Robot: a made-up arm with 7 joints. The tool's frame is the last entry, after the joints.
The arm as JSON. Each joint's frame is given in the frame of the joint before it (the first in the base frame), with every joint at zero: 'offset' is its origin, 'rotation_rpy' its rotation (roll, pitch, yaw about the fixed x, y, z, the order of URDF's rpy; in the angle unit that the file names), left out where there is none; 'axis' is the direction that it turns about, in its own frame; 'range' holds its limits. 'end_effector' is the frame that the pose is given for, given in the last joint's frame.
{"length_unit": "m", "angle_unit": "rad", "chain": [
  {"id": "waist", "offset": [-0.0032, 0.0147, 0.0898], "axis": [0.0, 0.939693, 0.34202], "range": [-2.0, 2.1]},
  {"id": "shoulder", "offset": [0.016, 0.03, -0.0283], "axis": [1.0, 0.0, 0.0], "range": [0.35, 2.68]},
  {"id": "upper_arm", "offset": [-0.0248, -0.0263, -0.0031], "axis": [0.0, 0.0, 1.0], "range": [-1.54, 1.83]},
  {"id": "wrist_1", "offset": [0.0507, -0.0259, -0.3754], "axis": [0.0, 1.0, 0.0], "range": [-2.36, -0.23]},
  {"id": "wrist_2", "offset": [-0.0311, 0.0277, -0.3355], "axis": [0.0, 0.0, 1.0], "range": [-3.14, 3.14]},
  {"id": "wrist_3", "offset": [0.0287, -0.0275, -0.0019], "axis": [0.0, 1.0, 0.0], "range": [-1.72, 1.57]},
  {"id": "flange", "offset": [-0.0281, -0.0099, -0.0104], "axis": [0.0, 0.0, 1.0], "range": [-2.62, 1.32]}
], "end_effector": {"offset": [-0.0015, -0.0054, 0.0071]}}
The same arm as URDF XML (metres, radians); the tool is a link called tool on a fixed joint. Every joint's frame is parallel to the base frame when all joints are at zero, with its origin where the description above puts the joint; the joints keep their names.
<robot name="arm">
  <link name="base_link"/>
  <link name="link1"/>
  <link name="link2"/>
  <link name="link3"/>
  <link name="link4"/>
  <link name="link5"/>
  <link name="link6"/>
  <link name="link7"/>
  <link name="tool"/>
  <joint name="waist" type="revolute">
    <parent link="base_link"/>
    <child link="link1"/>
    <origin xyz="-0.0032 0.0147 0.0898" rpy="0.0000 0.0000 0.0000"/>
    <axis xyz="0 0.9397 0.342"/>
    <limit lower="-2.0000" upper="2.1000"/>
  </joint>
  <joint name="shoulder" type="revolute">
    <parent link="link1"/>
    <child link="link2"/>
    <origin xyz="0.0160 0.0300 -0.0283" rpy="0.0000 0.0000 0.0000"/>
    <axis xyz="1 0 0"/>
    <limit lower="0.3500" upper="2.6800"/>
  </joint>
  <joint name="upper_arm" type="revolute">
    <parent link="link2"/>
    <child link="link3"/>
    <origin xyz="-0.0248 -0.0263 -0.0031" rpy="0.0000 0.0000 0.0000"/>
    <axis xyz="0 0 1"/>
    <limit lower="-1.5400" upper="1.8300"/>
  </joint>
  <joint name="wrist_1" type="revolute">
    <parent link="link3"/>
    <child link="link4"/>
    <origin xyz="0.0507 -0.0259 -0.3754" rpy="0.0000 0.0000 0.0000"/>
    <axis xyz="0 1 0"/>
    <limit lower="-2.3600" upper="-0.2300"/>
  </joint>
  <joint name="wrist_2" type="revolute">
    <parent link="link4"/>
    <child link="link5"/>
    <origin xyz="-0.0311 0.0277 -0.3355" rpy="0.0000 0.0000 0.0000"/>
    <axis xyz="0 0 1"/>
    <limit lower="-3.1400" upper="3.1400"/>
  </joint>
  <joint name="wrist_3" type="revolute">
    <parent link="link5"/>
    <child link="link6"/>
    <origin xyz="0.0287 -0.0275 -0.0019" rpy="0.0000 0.0000 0.0000"/>
    <axis xyz="0 1 0"/>
    <limit lower="-1.7200" upper="1.5700"/>
  </joint>
  <joint name="flange" type="revolute">
    <parent link="link6"/>
    <child link="link7"/>
    <origin xyz="-0.0281 -0.0099 -0.0104" rpy="0.0000 0.0000 0.0000"/>
    <axis xyz="0 0 1"/>
    <limit lower="-2.6200" upper="1.3200"/>
  </joint>
  <joint name="tool_fixed" type="fixed">
    <parent link="link7"/>
    <child link="tool"/>
    <origin xyz="-0.0015 -0.0054 0.0071" rpy="0.0000 0.0000 0.0000"/>
  </joint>
</robot>

